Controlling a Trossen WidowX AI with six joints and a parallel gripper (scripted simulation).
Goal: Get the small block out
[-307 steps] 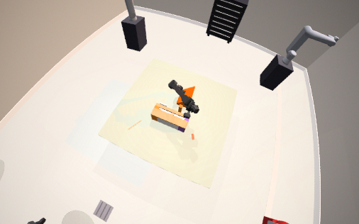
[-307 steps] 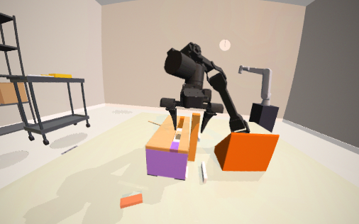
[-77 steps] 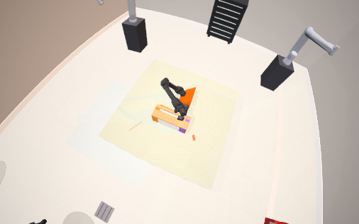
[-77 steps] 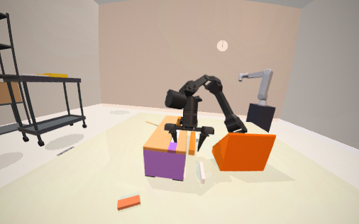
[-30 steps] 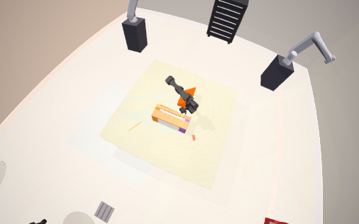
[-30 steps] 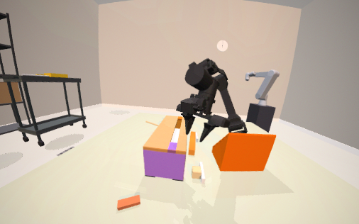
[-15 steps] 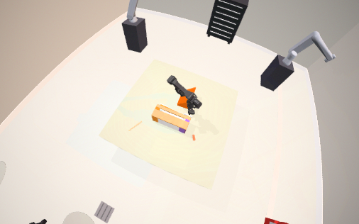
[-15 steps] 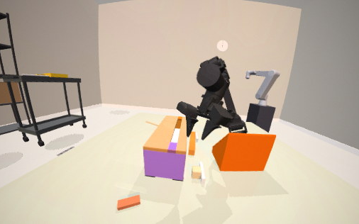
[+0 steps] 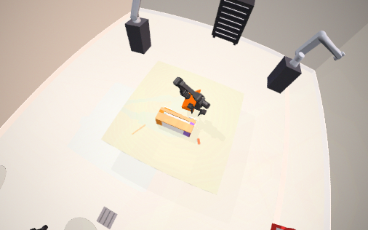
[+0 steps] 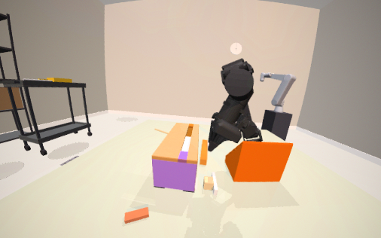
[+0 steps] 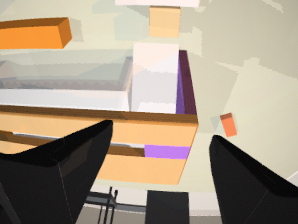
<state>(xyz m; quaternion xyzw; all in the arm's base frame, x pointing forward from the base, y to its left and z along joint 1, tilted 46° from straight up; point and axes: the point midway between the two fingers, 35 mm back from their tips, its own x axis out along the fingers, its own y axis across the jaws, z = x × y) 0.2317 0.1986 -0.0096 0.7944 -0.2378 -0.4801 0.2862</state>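
Now: gripper tip 20 mm past the tan block and 150 mm above it. From my gripper tip the other things lie so: box (60 mm ahead, 160 mm to the right, 100 mm below); then flat orange piece (180 mm ahead, 130 mm to the left, 160 mm below); then thin stick (310 mm ahead, 500 mm to the right, 160 mm below).
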